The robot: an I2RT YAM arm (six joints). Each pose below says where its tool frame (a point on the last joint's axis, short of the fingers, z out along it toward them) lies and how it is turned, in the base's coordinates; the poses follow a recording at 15 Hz.
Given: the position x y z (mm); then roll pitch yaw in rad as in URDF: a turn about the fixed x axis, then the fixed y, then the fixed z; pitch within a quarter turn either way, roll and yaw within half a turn.
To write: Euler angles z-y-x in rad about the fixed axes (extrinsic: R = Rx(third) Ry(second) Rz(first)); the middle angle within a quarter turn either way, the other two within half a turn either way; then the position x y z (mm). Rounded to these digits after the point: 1 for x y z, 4 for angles.
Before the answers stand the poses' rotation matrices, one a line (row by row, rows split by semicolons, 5 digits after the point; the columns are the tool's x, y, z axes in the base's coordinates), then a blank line. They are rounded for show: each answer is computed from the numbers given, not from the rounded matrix.
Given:
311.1 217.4 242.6 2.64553 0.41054 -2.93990
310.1 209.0 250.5 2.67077 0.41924 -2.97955
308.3 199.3 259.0 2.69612 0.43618 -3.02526
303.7 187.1 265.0 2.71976 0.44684 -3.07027
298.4 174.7 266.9 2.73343 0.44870 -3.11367
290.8 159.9 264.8 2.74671 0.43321 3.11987
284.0 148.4 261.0 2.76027 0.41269 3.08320
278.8 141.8 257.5 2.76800 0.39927 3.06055
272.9 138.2 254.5 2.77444 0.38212 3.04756
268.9 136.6 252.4 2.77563 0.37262 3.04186
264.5 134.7 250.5 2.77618 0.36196 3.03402
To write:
-0.89832 -0.36229 0.24853; -0.18368 0.82358 0.53663; -0.39910 0.43642 -0.80638
-0.90143 -0.32601 0.28484; -0.14736 0.84973 0.50621; -0.40707 0.41434 -0.81402
-0.90025 -0.28555 0.32866; -0.10520 0.87518 0.47222; -0.42248 0.39054 -0.81792
-0.89952 -0.24149 0.36406; -0.06427 0.89741 0.43649; -0.43212 0.36923 -0.82276
-0.90066 -0.19774 0.38692; -0.02516 0.91269 0.40789; -0.43379 0.35763 -0.82700
-0.90741 -0.14140 0.39575; 0.01971 0.92633 0.37619; -0.41979 0.34916 -0.83777
-0.91448 -0.09484 0.39335; 0.05346 0.93530 0.34979; -0.40107 0.34090 -0.85025
-0.91832 -0.06604 0.39029; 0.07459 0.93945 0.33447; -0.38875 0.33626 -0.85779
-0.92378 -0.04562 0.38020; 0.08712 0.94180 0.32469; -0.37289 0.33307 -0.86604
-0.92675 -0.03666 0.37389; 0.09273 0.94211 0.32222; -0.36406 0.33329 -0.86970
-0.92980 -0.02553 0.36718; 0.10041 0.94216 0.31976; -0.35411 0.33418 -0.87346

2.7582 0.2512 -2.5544 311.1 217.4 242.6
2.7946 0.2888 -2.5853 310.1 209.0 250.5
2.8344 0.3349 -2.6180 308.3 199.3 259.0
2.8793 0.3726 -2.6538 303.7 187.1 265.0
2.9255 0.3973 -2.6834 298.4 174.7 266.9
2.9870 0.4069 -2.7195 290.8 159.9 264.8
3.0383 0.4043 -2.7513 284.0 148.4 261.0
3.0698 0.4009 -2.7698 278.8 141.8 257.5
3.0922 0.3900 -2.7829 272.9 138.2 254.5
3.1021 0.3832 -2.7868 268.9 136.6 252.4
3.1141 0.3760 -2.7907 264.5 134.7 250.5

